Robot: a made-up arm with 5 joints.
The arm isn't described. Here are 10 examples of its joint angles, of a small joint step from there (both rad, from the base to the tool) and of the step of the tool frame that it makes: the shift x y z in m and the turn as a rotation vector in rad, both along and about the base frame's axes.
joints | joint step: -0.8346 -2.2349 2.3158 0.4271 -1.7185 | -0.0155 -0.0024 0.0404 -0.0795 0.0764
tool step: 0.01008 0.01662 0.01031 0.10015 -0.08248 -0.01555
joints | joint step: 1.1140 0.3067 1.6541 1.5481 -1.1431 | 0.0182 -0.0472 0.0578 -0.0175 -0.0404
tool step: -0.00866 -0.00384 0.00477 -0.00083 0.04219 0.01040
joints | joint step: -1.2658 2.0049 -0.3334 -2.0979 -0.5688 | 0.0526 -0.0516 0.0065 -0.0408 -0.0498
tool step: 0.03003 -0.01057 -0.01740 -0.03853 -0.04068 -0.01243
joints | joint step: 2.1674 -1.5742 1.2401 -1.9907 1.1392 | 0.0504 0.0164 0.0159 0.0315 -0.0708
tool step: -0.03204 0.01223 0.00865 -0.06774 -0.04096 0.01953
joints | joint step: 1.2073 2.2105 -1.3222 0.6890 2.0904 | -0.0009 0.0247 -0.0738 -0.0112 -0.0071
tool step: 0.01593 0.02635 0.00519 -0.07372 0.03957 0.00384
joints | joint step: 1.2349 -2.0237 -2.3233 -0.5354 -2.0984 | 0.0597 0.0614 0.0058 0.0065 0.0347
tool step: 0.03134 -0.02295 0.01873 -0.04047 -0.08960 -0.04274
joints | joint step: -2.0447 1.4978 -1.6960 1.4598 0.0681 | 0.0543 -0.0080 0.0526 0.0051 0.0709
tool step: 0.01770 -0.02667 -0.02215 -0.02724 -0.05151 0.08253
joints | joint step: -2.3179 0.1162 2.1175 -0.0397 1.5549 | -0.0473 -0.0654 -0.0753 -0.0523 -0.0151
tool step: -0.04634 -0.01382 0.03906 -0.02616 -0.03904 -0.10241
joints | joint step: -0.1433 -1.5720 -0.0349 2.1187 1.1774 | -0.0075 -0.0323 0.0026 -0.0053 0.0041
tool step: -0.00151 -0.00137 0.00478 0.02666 0.00417 -0.00353
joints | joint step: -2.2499 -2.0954 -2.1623 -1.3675 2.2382 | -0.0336 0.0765 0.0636 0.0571 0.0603
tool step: -0.01968 -0.01482 0.05053 0.06051 -0.07294 0.02369
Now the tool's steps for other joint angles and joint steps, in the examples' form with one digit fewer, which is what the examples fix.
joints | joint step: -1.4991 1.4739 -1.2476 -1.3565 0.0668 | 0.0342 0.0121 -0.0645 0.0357 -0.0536
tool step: 0.0018 -0.0101 0.0143 0.0760 0.0078 0.0588
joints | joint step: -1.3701 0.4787 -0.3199 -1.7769 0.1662 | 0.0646 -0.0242 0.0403 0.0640 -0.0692
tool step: 0.0292 -0.0248 -0.0022 0.0652 0.0199 -0.0515
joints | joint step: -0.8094 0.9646 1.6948 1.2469 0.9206 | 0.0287 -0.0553 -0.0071 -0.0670 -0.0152
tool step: 0.0080 -0.0297 0.0052 0.0704 0.0189 0.0002
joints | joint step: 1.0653 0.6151 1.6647 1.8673 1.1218 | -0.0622 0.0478 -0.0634 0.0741 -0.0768
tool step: 0.0366 0.0006 -0.0199 -0.0355 -0.0100 -0.1241
